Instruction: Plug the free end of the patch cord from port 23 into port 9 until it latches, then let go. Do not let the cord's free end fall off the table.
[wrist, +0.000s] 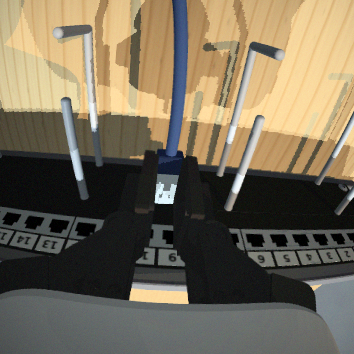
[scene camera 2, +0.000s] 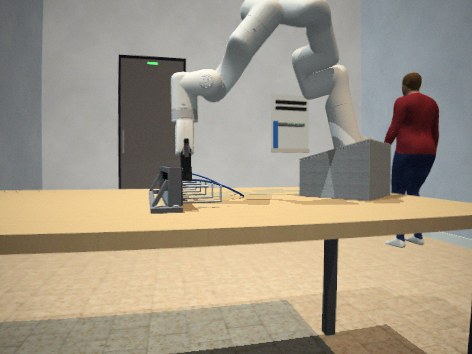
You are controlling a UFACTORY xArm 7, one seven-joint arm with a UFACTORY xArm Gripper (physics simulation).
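Seen in the pictures: gripper, fingertip midpoint: (wrist: pixel 166 173) (scene camera 2: pixel 186 180); arm's base, origin of the base link: (scene camera 2: pixel 348 150).
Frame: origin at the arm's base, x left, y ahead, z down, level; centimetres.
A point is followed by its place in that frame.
My gripper (scene camera 2: pixel 186 174) @[x 8.3, y 56.7, z 9.9 cm] (wrist: pixel 166 173) @[x 8.3, y 56.7, z 9.9 cm] is shut on the blue-booted plug (wrist: pixel 166 192) @[x 8.5, y 57.3, z 9.1 cm] at the cord's free end. The plug's clear tip points toward the port row, apart from it. Port 9 (wrist: pixel 168 237) @[x 9.3, y 60.7, z 8.6 cm] shows between the fingers, nearly in line with the plug and slightly right of its tip in the wrist view; its label is upside down there. The blue patch cord (scene camera 2: pixel 220 184) @[x 6.6, y 46.4, z 11.3 cm] (wrist: pixel 179 75) @[x 7.8, y 51.4, z 9.8 cm] runs from the plug away from the panel. The patch panel (scene camera 2: pixel 174 192) @[x 27.8, y 59.6, z 11.7 cm] (wrist: pixel 35 182) @[x -1.0, y 61.0, z 11.7 cm] stands upright on the table. Port 23 does not show in the wrist view; the fingers hide ports near 9.
Grey cable-guide rods (scene camera 2: pixel 221 194) @[x 22.2, y 48.2, z 12.8 cm] (wrist: pixel 91 80) @[x 2.6, y 53.7, z 14.4 cm] (wrist: pixel 241 100) @[x 12.5, y 53.0, z 14.3 cm] stick out of the panel on both sides of the cord and fingers. The wooden table (scene camera 2: pixel 90 215) @[x 31.2, y 77.1, z 16.1 cm] (wrist: pixel 300 30) @[x 15.5, y 47.3, z 16.1 cm] lies below. The arm's grey base block (scene camera 2: pixel 345 172) @[x 10.7, y 7.4, z 7.6 cm] stands at the right. A person (scene camera 2: pixel 415 125) stands behind the table.
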